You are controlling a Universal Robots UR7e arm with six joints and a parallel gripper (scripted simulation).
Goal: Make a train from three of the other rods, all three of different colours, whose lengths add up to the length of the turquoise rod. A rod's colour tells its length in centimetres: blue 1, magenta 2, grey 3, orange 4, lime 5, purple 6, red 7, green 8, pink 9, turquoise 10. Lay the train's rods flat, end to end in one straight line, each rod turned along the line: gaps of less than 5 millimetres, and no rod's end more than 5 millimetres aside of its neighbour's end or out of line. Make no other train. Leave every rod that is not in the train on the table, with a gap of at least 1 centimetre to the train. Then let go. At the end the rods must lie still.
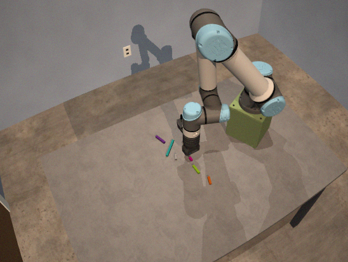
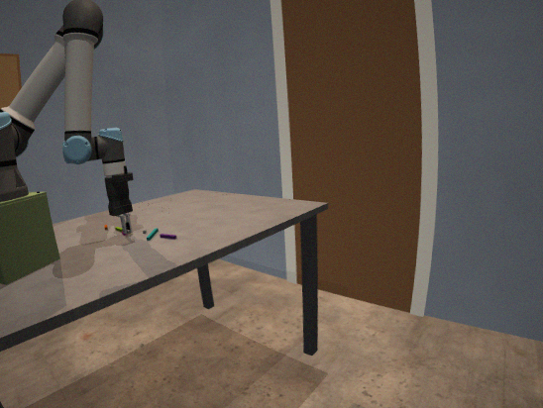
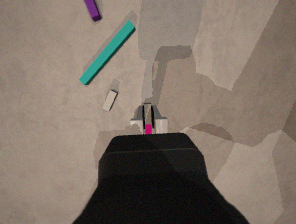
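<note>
My hand is 30 mm to the right of the magenta rod and 20 mm above it. From my hand the other things lie so: turquoise rod: 90 mm to the right, 40 mm ahead, 20 mm below; then purple rod: 160 mm to the right, 50 mm ahead, 20 mm below; then lime rod: 90 mm to the left, 20 mm below, 20 mm ahead.
</note>
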